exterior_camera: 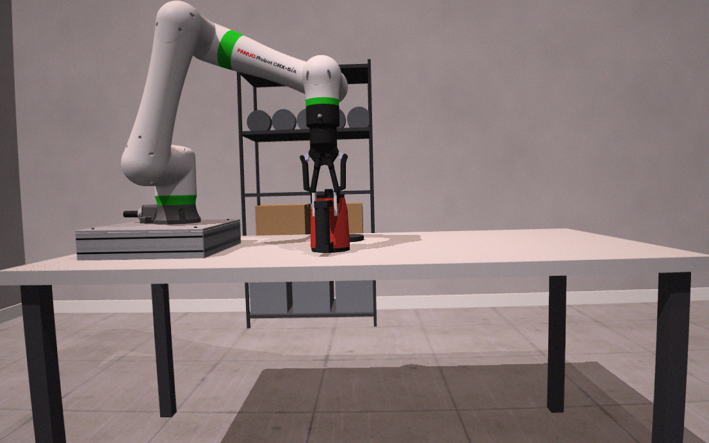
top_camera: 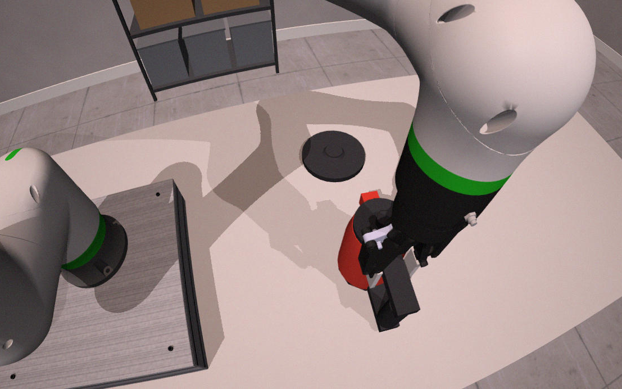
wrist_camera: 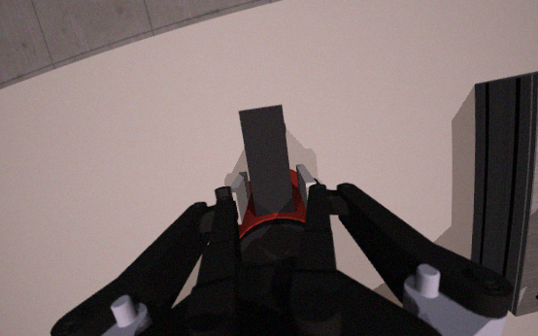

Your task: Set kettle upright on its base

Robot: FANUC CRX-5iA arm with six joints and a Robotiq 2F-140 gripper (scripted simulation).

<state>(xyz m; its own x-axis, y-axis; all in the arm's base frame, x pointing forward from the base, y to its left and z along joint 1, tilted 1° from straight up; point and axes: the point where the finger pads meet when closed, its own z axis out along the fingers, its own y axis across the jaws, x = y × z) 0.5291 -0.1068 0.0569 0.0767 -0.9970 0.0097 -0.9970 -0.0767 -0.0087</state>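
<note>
Right now my hand is 5 cm above the kettle and 3 cm to the right of it. The rest, counted from my hand: round base 34 cm to the left, 12 cm below, 3 cm behind.
</note>
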